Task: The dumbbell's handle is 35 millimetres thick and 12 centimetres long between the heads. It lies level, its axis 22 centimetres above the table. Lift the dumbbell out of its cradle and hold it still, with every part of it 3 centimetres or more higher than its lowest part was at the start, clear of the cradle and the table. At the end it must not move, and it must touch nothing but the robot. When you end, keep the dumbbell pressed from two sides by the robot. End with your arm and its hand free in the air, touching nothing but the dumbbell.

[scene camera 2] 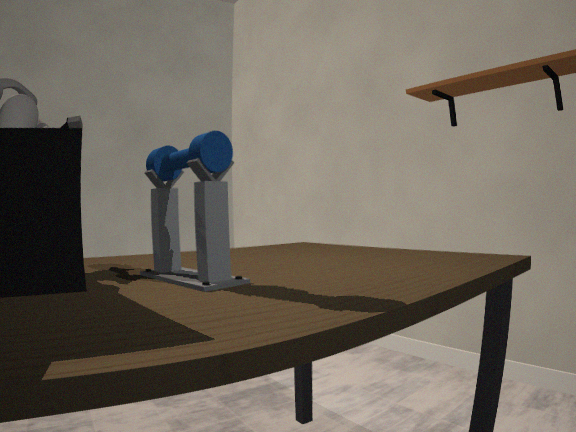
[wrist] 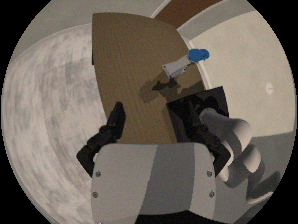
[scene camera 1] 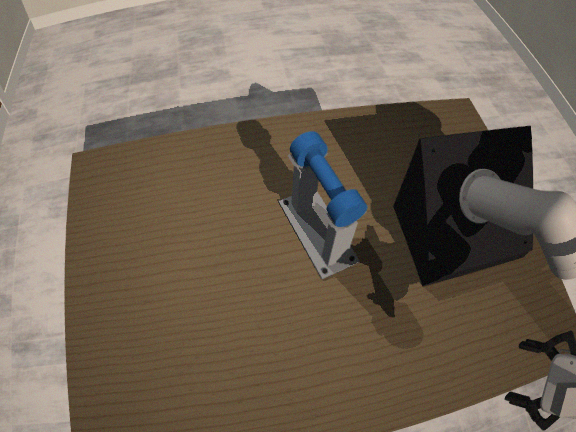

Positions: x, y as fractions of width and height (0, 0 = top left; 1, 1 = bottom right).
Observation:
In view: the gripper (scene camera 1: 0.89, 0.86), a blue dumbbell (scene camera 1: 0.60, 0.48) and a grey two-post cradle (scene camera 2: 0.37, 0.45).
The blue dumbbell shows as well in scene camera 2 (scene camera 2: 0.37, 0.35). The gripper shows as well in the wrist view (wrist: 0.52, 0.48). The grey two-post cradle is seen too in scene camera 1 (scene camera 1: 0.57, 0.58).

